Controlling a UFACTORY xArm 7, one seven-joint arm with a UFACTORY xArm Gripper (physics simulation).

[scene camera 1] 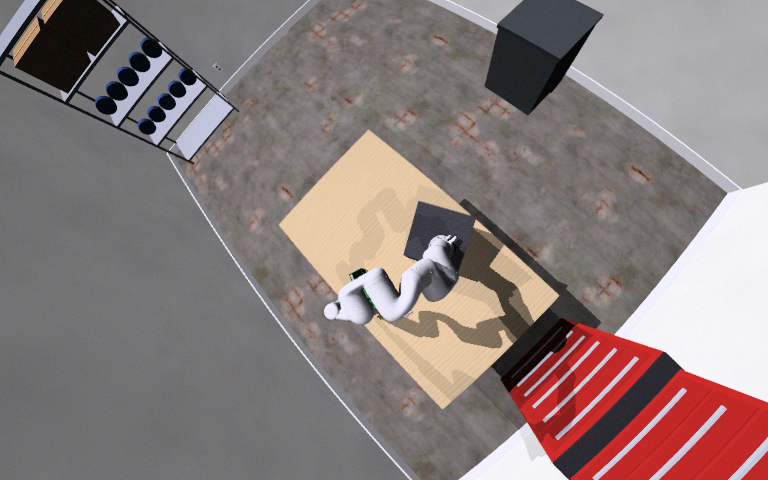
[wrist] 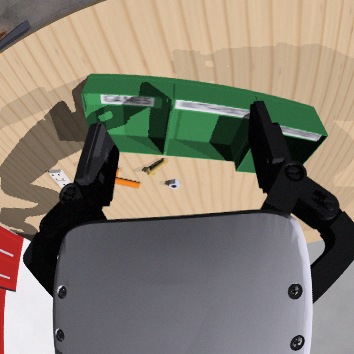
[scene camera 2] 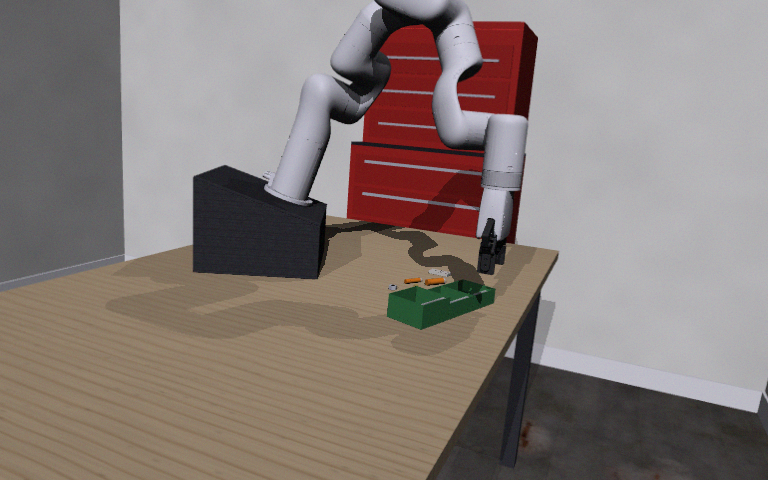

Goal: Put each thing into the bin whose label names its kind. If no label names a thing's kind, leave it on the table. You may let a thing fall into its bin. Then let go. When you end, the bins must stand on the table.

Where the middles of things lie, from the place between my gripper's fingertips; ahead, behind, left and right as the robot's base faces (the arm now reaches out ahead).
I see the green bin unit [scene camera 2: 421,308] 8 cm behind my hand, 2 cm to the right of it and 7 cm below it.
